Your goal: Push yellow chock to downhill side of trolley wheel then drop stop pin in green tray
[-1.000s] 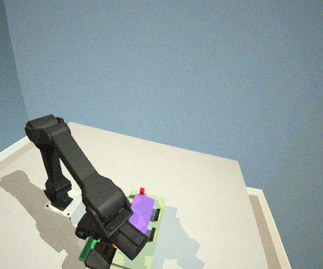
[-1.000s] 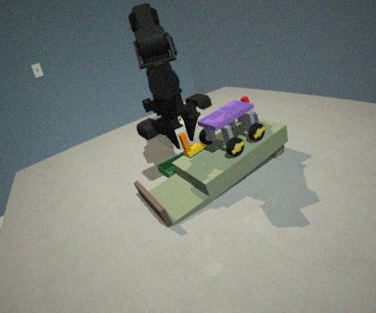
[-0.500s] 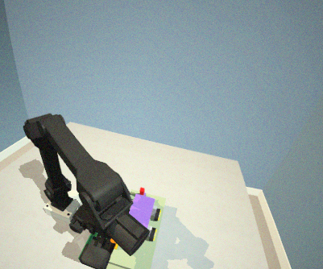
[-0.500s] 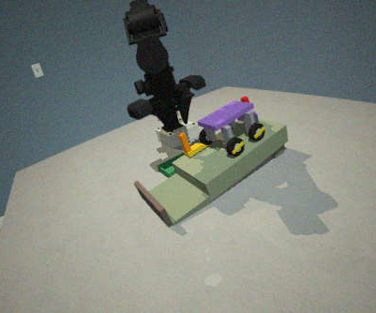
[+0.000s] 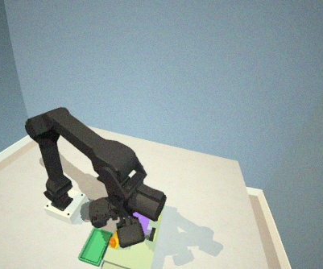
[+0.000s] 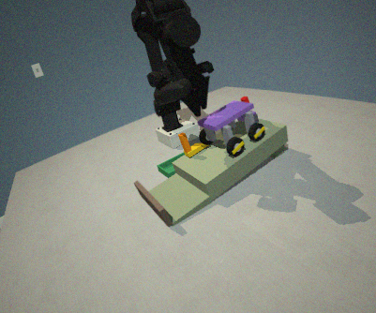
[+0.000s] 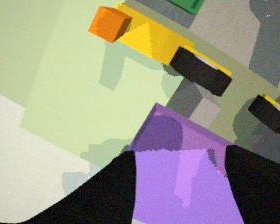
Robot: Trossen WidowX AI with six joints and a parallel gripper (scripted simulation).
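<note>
Now: the red-headed stop pin 150 mm to the left of my gripper tip, 40 mm below it and 10 mm behind it. Also, from my gripper tip: trolley (60 mm to the left, 60 mm below, 20 mm ahead); then pale green ramp (120 mm below, 50 mm to the left, 20 mm ahead); then yellow chock (80 mm below, 30 mm to the right, 30 mm behind).
</note>
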